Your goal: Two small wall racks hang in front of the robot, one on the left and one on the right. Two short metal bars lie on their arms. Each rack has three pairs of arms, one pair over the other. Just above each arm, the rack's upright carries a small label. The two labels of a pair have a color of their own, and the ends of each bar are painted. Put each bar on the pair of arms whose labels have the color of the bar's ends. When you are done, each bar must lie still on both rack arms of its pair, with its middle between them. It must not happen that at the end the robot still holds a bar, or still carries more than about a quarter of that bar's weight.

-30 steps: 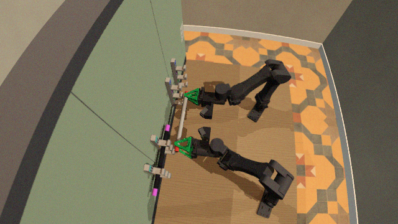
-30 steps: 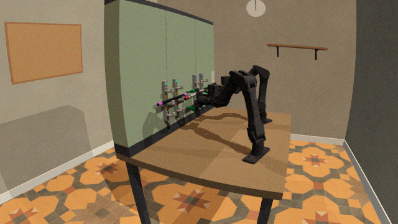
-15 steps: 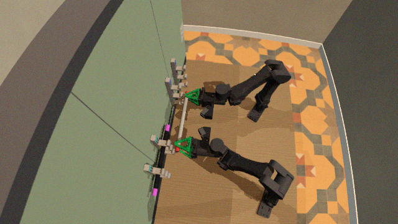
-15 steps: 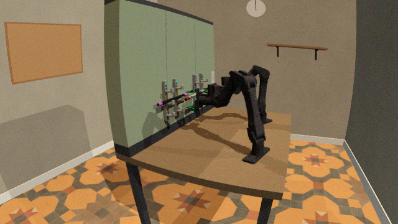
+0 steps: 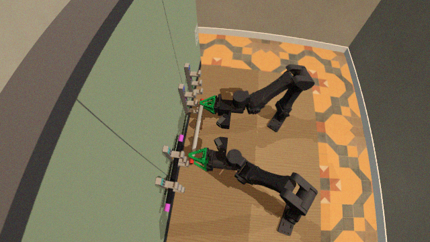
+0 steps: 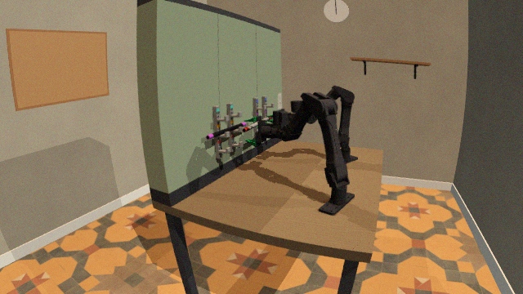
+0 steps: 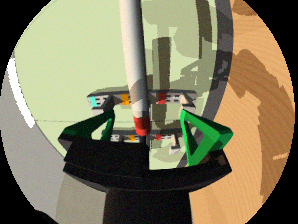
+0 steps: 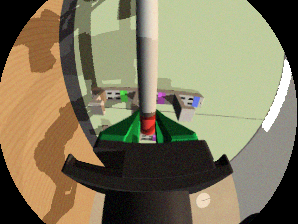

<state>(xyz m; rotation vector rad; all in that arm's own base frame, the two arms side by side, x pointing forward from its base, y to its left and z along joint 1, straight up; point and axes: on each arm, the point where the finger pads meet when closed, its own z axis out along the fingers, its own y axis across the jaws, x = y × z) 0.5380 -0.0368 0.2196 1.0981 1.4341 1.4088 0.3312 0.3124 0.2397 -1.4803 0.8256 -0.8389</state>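
The bar lies 70 mm ahead of my left hand, 60 mm to the left of it and 10 mm above it. The rest, counted from my left hand: green wall panel 140 mm ahead, 130 mm to the right, 210 mm above.
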